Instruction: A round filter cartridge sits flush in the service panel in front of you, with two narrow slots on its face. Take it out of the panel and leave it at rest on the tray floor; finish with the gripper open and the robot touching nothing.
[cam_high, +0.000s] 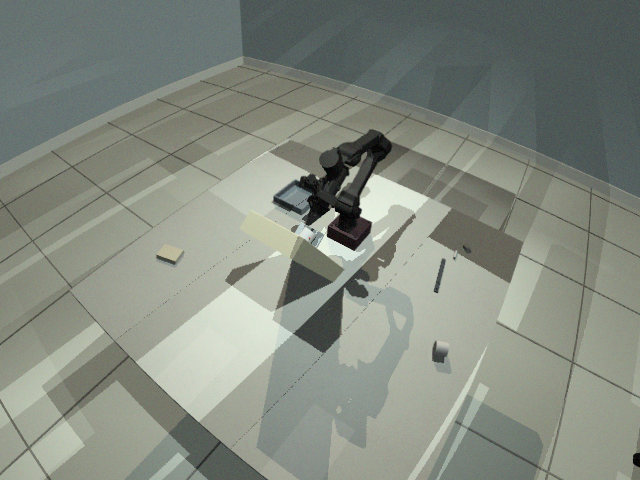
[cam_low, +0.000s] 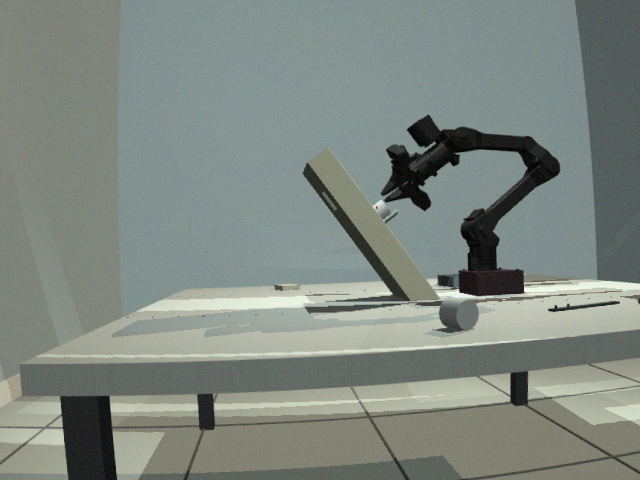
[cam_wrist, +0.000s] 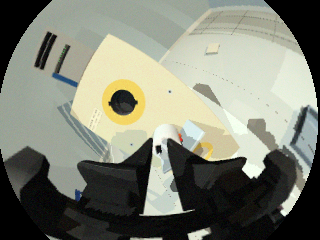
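Right now my gripper tip is 1 cm short of the round filter cartridge, 1 cm to the right of it and 3 cm above it. Round my gripper tip: tan pad: 26 cm ahead, 45 cm to the right, 24 cm below; then tray: 31 cm behind, 30 cm to the right, 24 cm below.
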